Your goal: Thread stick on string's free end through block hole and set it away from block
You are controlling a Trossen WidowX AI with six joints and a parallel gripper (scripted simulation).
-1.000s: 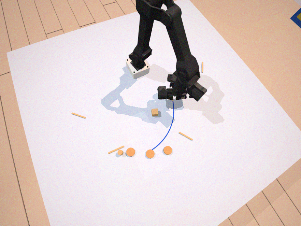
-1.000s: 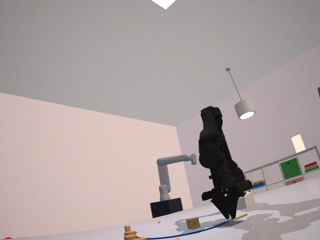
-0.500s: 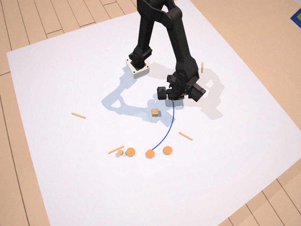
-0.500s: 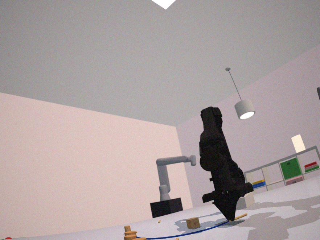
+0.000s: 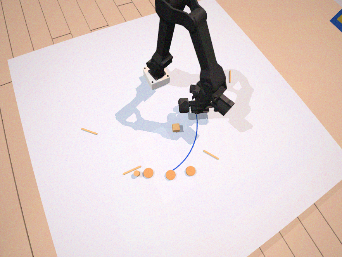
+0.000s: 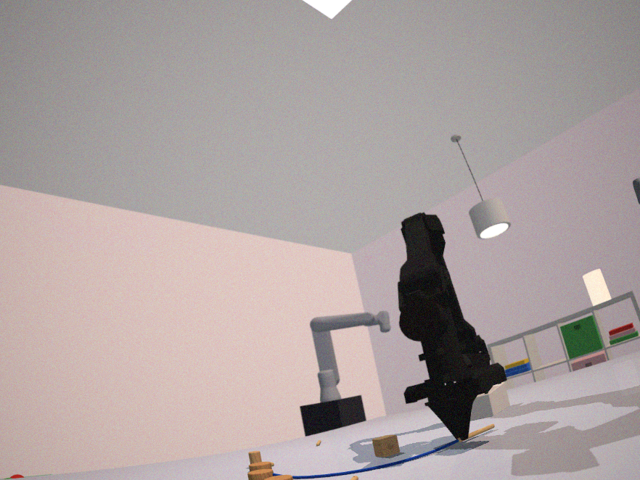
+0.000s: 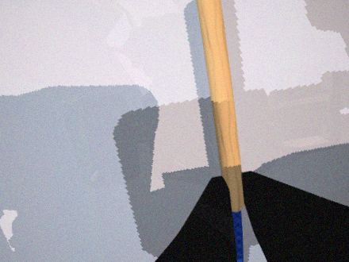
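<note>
My gripper tip is 130 mm to the left of the wooden block and 10 mm below it. Also, from my gripper tip: round wooden button: 280 mm to the right, 140 mm ahead; then thin stick: 10 mm to the left, 10 mm behind.
</note>
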